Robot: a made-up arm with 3 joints. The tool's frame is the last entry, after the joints. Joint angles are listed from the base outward.
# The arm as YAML. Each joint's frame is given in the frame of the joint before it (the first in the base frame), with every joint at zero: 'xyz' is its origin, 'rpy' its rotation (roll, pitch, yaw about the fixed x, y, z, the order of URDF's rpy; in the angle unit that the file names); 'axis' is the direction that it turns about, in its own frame. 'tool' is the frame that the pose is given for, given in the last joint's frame.
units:
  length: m
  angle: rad
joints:
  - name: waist
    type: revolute
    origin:
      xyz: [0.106, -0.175, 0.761]
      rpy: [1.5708, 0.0, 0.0]
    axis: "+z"
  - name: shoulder
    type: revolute
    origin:
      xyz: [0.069, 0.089, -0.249]
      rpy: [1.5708, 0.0, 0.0]
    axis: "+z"
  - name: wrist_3
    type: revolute
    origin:
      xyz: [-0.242, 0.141, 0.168]
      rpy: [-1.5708, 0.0, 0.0]
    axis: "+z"
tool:
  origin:
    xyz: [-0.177, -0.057, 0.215]
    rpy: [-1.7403, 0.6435, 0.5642]
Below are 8 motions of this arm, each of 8 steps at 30 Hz.
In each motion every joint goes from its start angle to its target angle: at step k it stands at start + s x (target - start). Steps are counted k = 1, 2, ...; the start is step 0. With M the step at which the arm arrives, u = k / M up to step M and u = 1 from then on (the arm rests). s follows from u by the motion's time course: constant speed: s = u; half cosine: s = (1 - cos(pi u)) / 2; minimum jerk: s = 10 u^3 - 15 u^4 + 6 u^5.
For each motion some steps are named. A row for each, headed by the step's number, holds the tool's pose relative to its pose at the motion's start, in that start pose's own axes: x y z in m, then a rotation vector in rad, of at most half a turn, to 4 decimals.
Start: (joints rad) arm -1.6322 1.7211 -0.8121
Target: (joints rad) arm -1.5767 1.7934 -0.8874
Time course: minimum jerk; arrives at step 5
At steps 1, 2, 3, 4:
1: 0.0002 0.0020 0.0001 0.0062 0.0019 -0.0030
2: 0.0009 0.0108 0.0005 0.0342 0.0106 -0.0161
3: 0.0022 0.0230 0.0015 0.0742 0.0229 -0.0341
4: 0.0033 0.0314 0.0025 0.1030 0.0316 -0.0464

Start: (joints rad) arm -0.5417 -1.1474 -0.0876
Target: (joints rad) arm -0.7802 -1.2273 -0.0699
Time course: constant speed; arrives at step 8
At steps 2, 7, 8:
2: -0.0031 0.0030 -0.0144 0.0578 -0.0174 -0.0105
7: -0.0100 0.0160 -0.0517 0.2009 -0.0653 -0.0399
8: -0.0111 0.0196 -0.0594 0.2292 -0.0756 -0.0463

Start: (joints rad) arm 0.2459 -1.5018 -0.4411
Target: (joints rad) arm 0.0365 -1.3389 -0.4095
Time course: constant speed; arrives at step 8
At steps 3, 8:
3: -0.0008 0.0451 -0.0206 0.0533 -0.0325 -0.0772
8: 0.0062 0.1213 -0.0435 0.1462 -0.0761 -0.2052

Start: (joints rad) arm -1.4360 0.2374 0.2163
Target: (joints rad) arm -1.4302 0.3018 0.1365
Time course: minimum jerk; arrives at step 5
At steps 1, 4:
1: 0.0003 0.0014 0.0019 0.0005 0.0054 -0.0018
4: 0.0059 0.0229 0.0301 0.0099 0.0865 -0.0315

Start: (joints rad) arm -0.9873 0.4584 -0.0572
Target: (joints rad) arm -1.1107 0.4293 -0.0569
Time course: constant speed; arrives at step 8
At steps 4, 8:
4: 0.0051 -0.0194 0.0228 0.0201 0.0490 0.0345
8: 0.0119 -0.0388 0.0448 0.0409 0.0981 0.0687

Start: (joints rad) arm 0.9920 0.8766 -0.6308
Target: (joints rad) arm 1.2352 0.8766 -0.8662
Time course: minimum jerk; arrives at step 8
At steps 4, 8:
4: 0.0118 0.0006 -0.0360 0.0981 -0.0254 0.0075
8: 0.0273 0.0001 -0.0711 0.1944 -0.0520 0.0258

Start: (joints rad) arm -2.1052 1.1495 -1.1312
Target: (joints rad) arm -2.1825 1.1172 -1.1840
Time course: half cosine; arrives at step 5
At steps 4, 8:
4: -0.0050 -0.0098 0.0383 -0.0088 0.1035 0.0065
8: -0.0053 -0.0107 0.0424 -0.0096 0.1145 0.0070

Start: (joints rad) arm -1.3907 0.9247 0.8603
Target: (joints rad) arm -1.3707 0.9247 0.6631
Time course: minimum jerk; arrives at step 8
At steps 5, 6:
5: 0.0039 -0.0032 0.0220 0.0825 0.1062 0.0067
6: 0.0052 -0.0042 0.0270 0.1023 0.1313 0.0083

